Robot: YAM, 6 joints.
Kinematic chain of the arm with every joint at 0, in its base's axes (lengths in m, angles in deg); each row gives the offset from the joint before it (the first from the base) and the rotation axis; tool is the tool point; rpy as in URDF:
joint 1: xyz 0 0 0.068 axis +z
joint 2: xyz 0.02 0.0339 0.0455 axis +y
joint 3: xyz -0.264 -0.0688 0 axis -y
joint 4: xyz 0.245 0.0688 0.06 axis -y
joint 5: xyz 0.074 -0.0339 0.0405 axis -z
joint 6: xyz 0.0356 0 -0.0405 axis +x
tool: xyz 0 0 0 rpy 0 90 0
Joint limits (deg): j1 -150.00..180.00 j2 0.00..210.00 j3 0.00..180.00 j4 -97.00..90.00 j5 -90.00..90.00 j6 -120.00..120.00
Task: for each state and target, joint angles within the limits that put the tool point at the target. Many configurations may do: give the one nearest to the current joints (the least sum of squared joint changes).
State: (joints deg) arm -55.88 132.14 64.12 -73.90 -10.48 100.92
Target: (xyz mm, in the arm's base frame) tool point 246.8 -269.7 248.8
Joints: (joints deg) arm -48.68 107.91 92.39 -68.04 -11.79 100.92
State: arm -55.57 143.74 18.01 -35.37 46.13 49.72
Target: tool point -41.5 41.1 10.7
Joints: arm -65.90 186.72 13.88 -17.36 36.35 49.72
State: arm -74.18 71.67 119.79 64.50 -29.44 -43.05
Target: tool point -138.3 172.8 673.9
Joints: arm -48.38 60.38 145.88 44.97 -18.62 -43.05
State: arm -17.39 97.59 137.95 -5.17 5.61 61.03
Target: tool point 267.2 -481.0 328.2
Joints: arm -60.43 131.18 126.08 -6.50 7.96 61.03
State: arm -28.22 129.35 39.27 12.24 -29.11 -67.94
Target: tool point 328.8 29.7 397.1
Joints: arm 1.78 80.18 67.97 21.44 -33.19 -67.94
